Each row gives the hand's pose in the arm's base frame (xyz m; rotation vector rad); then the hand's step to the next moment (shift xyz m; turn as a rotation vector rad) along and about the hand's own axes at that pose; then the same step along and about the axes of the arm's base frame.
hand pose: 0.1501 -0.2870 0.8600 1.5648 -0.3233 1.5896
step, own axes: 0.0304 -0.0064 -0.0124 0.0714 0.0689 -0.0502
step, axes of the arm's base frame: 0.0007 0.0242 0.0230 -0.0723 0.0216 0.0817
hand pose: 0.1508 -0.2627 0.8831 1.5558 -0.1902 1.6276
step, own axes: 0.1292 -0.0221 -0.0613 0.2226 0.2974 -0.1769
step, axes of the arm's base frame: -0.0133 0.1121 0.0906 -0.2945 0.0287 0.2859
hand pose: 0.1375 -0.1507 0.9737 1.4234 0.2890 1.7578
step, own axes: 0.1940 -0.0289 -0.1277 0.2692 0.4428 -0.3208
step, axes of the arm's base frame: -0.1022 0.1968 0.0750 -0.4890 0.0161 0.3634
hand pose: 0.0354 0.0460 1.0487 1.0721 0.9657 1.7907
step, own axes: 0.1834 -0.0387 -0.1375 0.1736 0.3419 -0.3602
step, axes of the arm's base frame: -0.1721 0.1537 -0.0284 -0.4705 -0.0408 0.2318
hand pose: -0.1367 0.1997 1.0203 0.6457 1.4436 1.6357
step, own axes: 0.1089 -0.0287 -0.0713 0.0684 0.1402 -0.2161
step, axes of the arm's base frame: -0.1073 0.0533 -0.0584 -0.2476 -0.0557 0.0815
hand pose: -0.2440 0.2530 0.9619 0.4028 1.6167 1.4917
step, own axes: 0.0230 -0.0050 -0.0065 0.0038 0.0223 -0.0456
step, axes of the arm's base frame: -0.0164 0.0116 -0.0139 -0.0439 -0.0212 0.0145
